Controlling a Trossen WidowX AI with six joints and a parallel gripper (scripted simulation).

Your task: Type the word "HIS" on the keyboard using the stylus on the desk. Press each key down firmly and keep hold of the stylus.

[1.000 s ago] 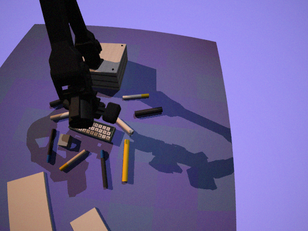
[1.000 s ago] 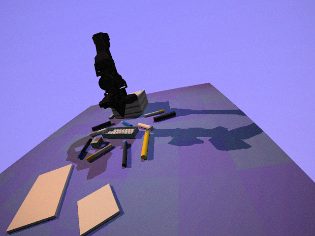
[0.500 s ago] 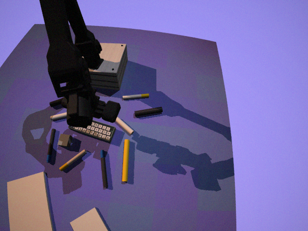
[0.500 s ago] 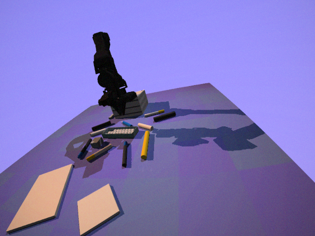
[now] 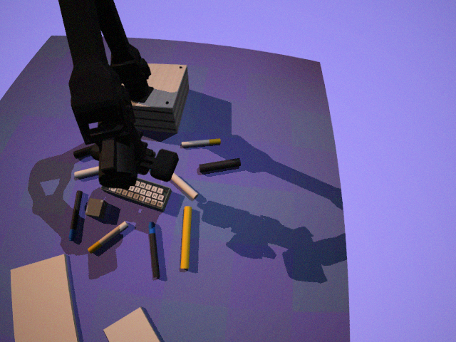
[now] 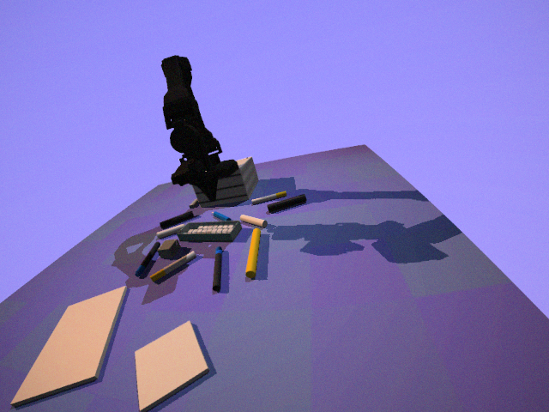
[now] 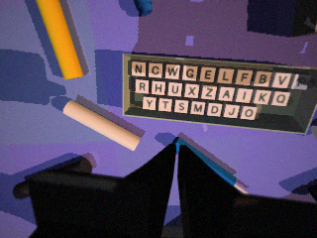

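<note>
Right now my gripper tip is 8 cm past the blue stylus, 7 cm to the left of it and 9 cm above it. Also, from my gripper tip: small cube 11 cm ahead, 12 cm to the right, 8 cm below; then yellow marker 11 cm ahead, 14 cm to the left, 9 cm below.
</note>
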